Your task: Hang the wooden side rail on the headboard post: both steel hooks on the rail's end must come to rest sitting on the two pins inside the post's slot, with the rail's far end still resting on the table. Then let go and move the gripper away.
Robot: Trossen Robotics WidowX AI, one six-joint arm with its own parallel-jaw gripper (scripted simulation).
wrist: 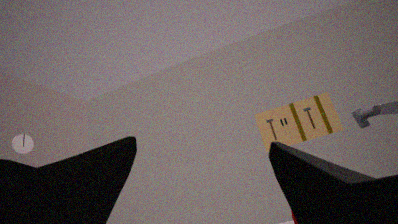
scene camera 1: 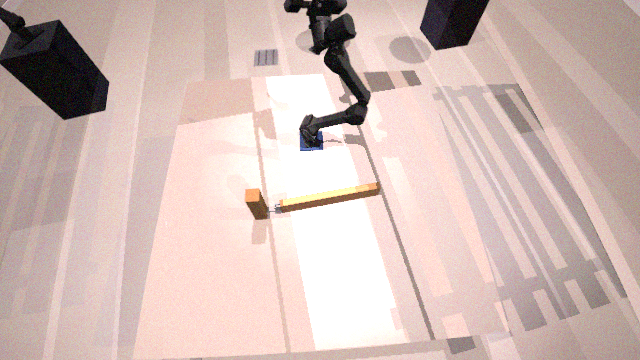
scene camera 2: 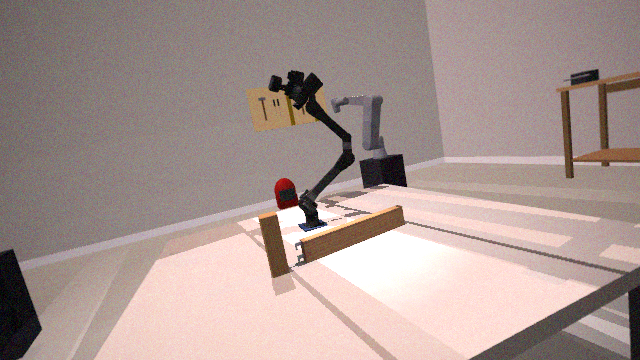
Labels:
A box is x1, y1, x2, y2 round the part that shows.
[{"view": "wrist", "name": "my gripper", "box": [0, 137, 397, 223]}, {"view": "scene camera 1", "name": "wooden side rail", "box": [274, 182, 380, 212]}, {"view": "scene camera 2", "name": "wooden side rail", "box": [294, 205, 404, 262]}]

